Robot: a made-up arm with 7 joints. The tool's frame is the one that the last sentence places.
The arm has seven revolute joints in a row. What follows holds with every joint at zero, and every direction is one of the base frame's.
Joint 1 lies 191.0 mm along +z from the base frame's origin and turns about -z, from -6.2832 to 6.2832 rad.
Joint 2 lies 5.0 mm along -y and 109.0 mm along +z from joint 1 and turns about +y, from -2.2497 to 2.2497 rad.
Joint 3 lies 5.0 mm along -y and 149.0 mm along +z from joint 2 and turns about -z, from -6.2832 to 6.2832 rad.
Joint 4 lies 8.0 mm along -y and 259.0 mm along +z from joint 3 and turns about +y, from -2.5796 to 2.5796 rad.
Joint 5 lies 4.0 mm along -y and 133.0 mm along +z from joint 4 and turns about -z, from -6.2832 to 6.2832 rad.
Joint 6 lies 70.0 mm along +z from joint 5 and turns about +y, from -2.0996 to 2.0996 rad.
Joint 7 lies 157.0 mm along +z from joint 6 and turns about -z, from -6.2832 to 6.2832 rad.
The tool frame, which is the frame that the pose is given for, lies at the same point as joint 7; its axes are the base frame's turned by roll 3.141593, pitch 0.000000 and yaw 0.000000 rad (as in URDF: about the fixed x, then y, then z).
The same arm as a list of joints. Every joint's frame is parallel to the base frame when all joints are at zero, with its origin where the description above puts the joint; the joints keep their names.
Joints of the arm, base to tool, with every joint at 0 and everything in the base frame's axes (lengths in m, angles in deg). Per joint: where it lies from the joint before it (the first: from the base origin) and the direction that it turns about. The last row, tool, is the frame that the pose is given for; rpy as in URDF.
joint 1: axis -z xyz 0.0000 0.0000 0.1910
joint 2: axis +y xyz 0.0000 -0.0050 0.1090
joint 3: axis -z xyz 0.0000 -0.0050 0.1490
joint 4: axis +y xyz 0.0000 -0.0080 0.2590
joint 5: axis -z xyz 0.0000 -0.0040 0.1330
joint 6: axis +y xyz 0.0000 0.0000 0.0700
joint 7: axis -z xyz 0.0000 0.0000 0.1570
tool: xyz 0.0000 0.0000 0.0000 rpy -180.00 0.00 0.00
Joint limits (deg, base to tool): -360.00..360.00 -128.90..128.90 -360.00..360.00 -147.80..147.80 -360.00..360.00 -120.30..120.30 -360.00..360.00

